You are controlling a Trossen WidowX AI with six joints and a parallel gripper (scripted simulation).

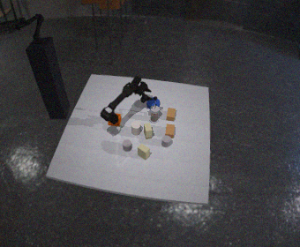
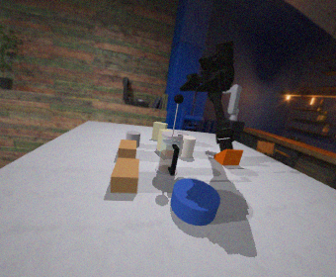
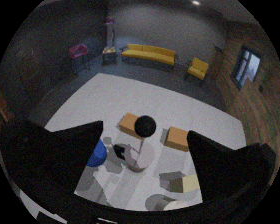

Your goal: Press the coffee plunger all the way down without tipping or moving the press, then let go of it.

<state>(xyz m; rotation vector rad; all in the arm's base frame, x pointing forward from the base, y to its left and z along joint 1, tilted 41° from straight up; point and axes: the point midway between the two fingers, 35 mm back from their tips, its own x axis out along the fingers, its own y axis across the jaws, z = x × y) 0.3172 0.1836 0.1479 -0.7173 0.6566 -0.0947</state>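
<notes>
Now: gripper tip 3 cm short of the coffee press, 2 cm to the right of it and 17 cm above it. Round my gripper tip: blue disc (2 cm ahead, 18 cm to the left, 28 cm below).
</notes>
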